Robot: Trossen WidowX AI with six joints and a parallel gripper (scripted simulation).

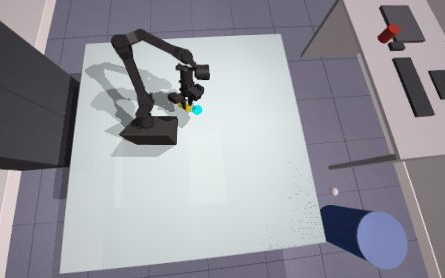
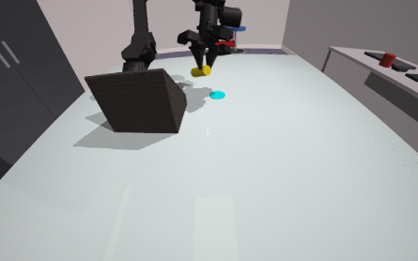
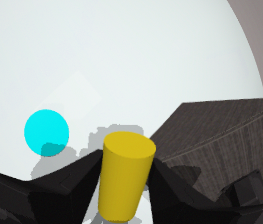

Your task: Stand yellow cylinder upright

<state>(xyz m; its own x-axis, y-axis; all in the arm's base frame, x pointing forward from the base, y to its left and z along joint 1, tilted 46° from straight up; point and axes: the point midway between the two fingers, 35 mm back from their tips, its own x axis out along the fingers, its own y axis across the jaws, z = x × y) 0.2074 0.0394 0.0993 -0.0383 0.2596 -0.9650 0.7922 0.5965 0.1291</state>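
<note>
The cyan circle lies 40 mm ahead of my gripper tip, 40 mm to the left of it and 120 mm below it. Round my gripper tip: yellow tall cylinder 10 mm behind, 10 mm to the left, 10 mm below.
</note>
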